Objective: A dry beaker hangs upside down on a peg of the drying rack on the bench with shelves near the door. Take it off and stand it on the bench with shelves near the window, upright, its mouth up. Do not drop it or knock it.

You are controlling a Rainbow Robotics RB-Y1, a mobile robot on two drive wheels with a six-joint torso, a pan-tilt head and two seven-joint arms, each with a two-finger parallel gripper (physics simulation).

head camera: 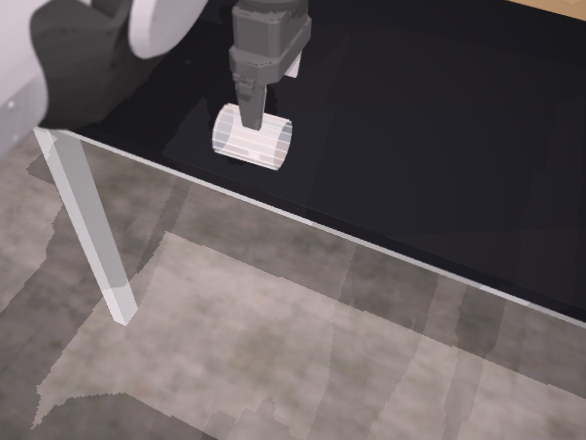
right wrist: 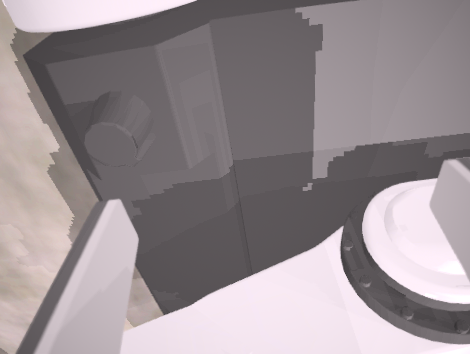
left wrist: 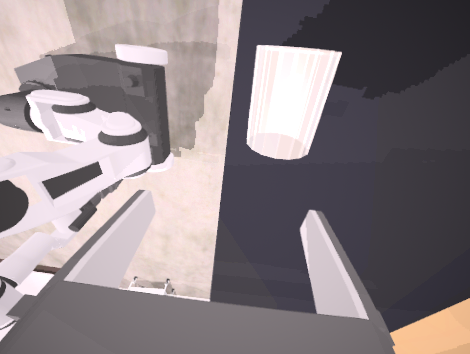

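Where they show: left gripper, fingertip midpoint: [head camera: 271, 99] [left wrist: 228, 210]; right gripper, fingertip midpoint: [right wrist: 281, 201]; robot's base, origin of the base link: [left wrist: 158, 110].
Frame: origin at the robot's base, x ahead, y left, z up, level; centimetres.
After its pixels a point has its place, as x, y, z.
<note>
A clear beaker [head camera: 252, 142] {45.3, 28.4, 81.6} [left wrist: 292, 102] {47.8, 30.7, 83.3} lies on its side on the black bench top [head camera: 425, 150] {61.4, 7.9, 76.3} [left wrist: 410, 210] {75.9, 15.7, 76.3}, close to the bench's front edge; I cannot tell which end is its mouth. My left gripper [head camera: 274, 102] {43.9, 25.0, 90.6} [left wrist: 228, 210] {43.9, 25.0, 90.6} is open and empty. In the head camera view its near finger overlaps the beaker's upper side; in the left wrist view the beaker is beyond the fingertips, off toward the right finger. My right gripper [right wrist: 281, 201] {-10.1, -21.5, 35.8} is open, away from the bench, with the robot's own body and arm in front of it. The drying rack does not show.
The bench's pale edge [head camera: 250, 200] {46.5, 29.6, 68.5} slants across the head camera view, with a white leg [head camera: 90, 215] {47.1, 68.3, 43.8} at the left. A wood-coloured surface [head camera: 560, 7] {124.8, -6.6, 75.3} [left wrist: 440, 330] {124.6, -33.0, 79.1} shows at a corner. The robot's dark base [left wrist: 140, 105] {0.4, 7.5, 19.1} [right wrist: 270, 100] {-11.6, -15.2, 16.9} stands beside the bench.
</note>
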